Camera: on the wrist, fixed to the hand. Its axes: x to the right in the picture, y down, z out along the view.
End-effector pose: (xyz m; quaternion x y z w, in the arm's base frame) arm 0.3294 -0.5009 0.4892 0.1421 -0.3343 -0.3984 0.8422
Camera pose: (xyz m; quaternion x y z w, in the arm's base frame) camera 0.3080 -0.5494 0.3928 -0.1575 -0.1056 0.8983 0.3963
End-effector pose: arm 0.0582 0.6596 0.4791 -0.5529 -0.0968 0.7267 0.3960
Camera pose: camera 0.1535 0.6931 0.5227 0.1069 -0.6985 -0.3357 0.6228
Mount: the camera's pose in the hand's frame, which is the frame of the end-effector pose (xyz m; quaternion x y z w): -0.0160 -0.0922 -0.0578 -0.1534 -0.1084 -0.9821 0.0112
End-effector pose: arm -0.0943 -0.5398 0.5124 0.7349 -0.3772 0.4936 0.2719
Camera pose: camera -0.0522 -0.4383 0.5161 0.3905 0.6124 -0.3991 0.5597
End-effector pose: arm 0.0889 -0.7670 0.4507 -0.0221 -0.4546 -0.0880 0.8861
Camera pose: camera 0.1099 -0.8624 0.4001 -0.3007 0.1094 0.9386 0.1292
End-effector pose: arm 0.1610 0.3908 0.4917 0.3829 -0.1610 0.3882 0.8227
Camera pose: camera 0.2190 0.3888 0.3983 0.0783 0.2255 -0.8698 0.4318
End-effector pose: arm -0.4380 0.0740 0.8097 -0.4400 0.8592 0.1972 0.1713
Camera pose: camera -0.3602 0.0074 0.8498 -0.8537 -0.4713 0.0135 0.2212
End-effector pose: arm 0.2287 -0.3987 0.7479 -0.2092 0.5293 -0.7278 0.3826
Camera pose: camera 0.1667 -0.3374 0.8149 0.6598 0.1294 0.2800 0.6852
